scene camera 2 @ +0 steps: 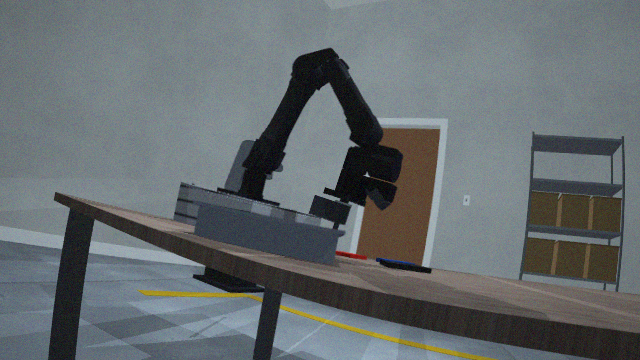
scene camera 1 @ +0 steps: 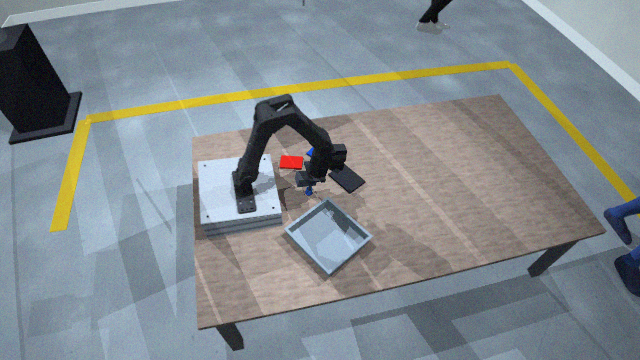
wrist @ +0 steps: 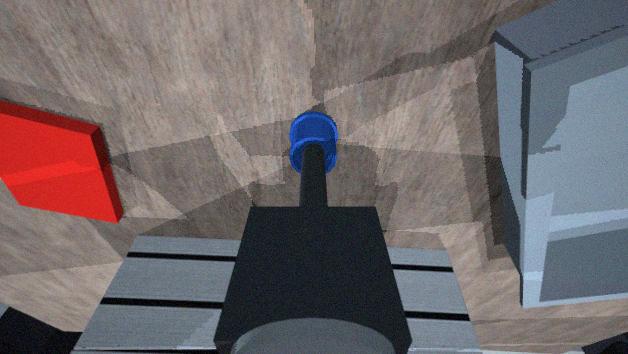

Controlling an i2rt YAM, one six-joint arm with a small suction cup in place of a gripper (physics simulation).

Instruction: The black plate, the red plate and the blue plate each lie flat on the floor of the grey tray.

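Seen in the pictures: end effector, tool point: [scene camera 1: 308, 192] [wrist: 313, 133]; arm's base, origin of the base link: [scene camera 2: 249, 199] [scene camera 1: 243, 191].
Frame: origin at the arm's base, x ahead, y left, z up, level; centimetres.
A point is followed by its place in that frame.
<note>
My gripper's blue suction cup [scene camera 1: 309, 192] [wrist: 313, 131] points down over bare table between the red plate and the tray, with no plate on it. In scene camera 2 the cup is hidden behind the tray. The red plate [scene camera 1: 291, 162] {x 22.4, y 17.8, z -9.3 cm} [scene camera 2: 351, 255] {x 26.1, y 13.9, z -9.7 cm} [wrist: 50, 155] {x 24.3, y 17.0, z -9.3 cm} lies flat on the table near the base. The black plate [scene camera 1: 347, 178] {x 43.7, y 2.9, z -9.2 cm} [scene camera 2: 405, 267] {x 45.7, y -2.9, z -9.7 cm} lies flat on the table beyond the wrist. The blue plate [scene camera 1: 310, 152] {x 32.1, y 21.5, z -9.2 cm} [scene camera 2: 396, 261] {x 37.1, y 19.1, z -9.3 cm} lies behind the arm, mostly hidden in scene camera 1. The grey tray [scene camera 1: 350, 255] {x 32.7, y -33.9, z -5.4 cm} [scene camera 2: 265, 239] {x 33.2, y -32.9, z -8.5 cm} [wrist: 510, 90] {x 29.5, y -9.0, z -8.7 cm} stands in front; no plate shows inside.
The arm's layered base block [scene camera 1: 212, 192] {x -11.8, y 1.8, z 0.9 cm} stands on the wooden table [scene camera 1: 425, 150] {x 85.0, y 10.4, z -10.2 cm} left of the tray. The tray's raised walls stand close to the cup. A shelf rack [scene camera 2: 576, 146] and a brown door [scene camera 2: 415, 200] are in the background, away from the table.
</note>
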